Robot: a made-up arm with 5 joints. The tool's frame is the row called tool.
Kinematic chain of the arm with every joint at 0, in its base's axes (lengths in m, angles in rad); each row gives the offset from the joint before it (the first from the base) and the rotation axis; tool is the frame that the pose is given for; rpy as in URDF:
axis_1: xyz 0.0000 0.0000 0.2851 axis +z
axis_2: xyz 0.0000 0.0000 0.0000 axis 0 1 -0.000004
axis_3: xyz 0.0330 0.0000 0.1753 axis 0 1 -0.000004
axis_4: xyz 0.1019 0.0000 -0.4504 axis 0 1 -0.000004
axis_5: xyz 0.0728 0.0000 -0.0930 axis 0 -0.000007 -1
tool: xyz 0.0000 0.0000 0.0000 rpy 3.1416 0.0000 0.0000
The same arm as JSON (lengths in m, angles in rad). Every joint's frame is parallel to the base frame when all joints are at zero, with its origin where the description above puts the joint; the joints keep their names.
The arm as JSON. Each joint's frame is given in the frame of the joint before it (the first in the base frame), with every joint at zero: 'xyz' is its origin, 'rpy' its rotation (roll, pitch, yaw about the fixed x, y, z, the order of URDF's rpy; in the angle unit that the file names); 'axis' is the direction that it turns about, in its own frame. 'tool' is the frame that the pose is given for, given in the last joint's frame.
{"units": {"length": "m", "angle": "rad"}, "joints": [{"name": "axis_1", "type": "revolute", "origin": {"xyz": [0.0, 0.0, 0.2851], "rpy": [0.0, 0.0, 0.0]}, "axis": [0.0, 0.0, 1.0]}, {"name": "axis_2", "type": "revolute", "origin": {"xyz": [0.0, 0.0, 0.0], "rpy": [0.0, 0.0, 0.0]}, "axis": [0.0, 1.0, 0.0]}, {"name": "axis_3", "type": "revolute", "origin": {"xyz": [0.033, 0.0, 0.1753], "rpy": [0.0, 0.0, 0.0]}, "axis": [0.0, 1.0, 0.0]}, {"name": "axis_4", "type": "revolute", "origin": {"xyz": [0.1019, 0.0, -0.4504], "rpy": [0.0, 0.0, 0.0]}, "axis": [0.0, 1.0, 0.0]}, {"name": "axis_5", "type": "revolute", "origin": {"xyz": [0.0728, 0.0, -0.093], "rpy": [0.0, 0.0, 0.0]}, "axis": [0.0, 0.0, -1.0]}], "tool": {"origin": {"xyz": [0.0, 0.0, 0.0], "rpy": [-3.1416, 0.0, 0.0]}}}
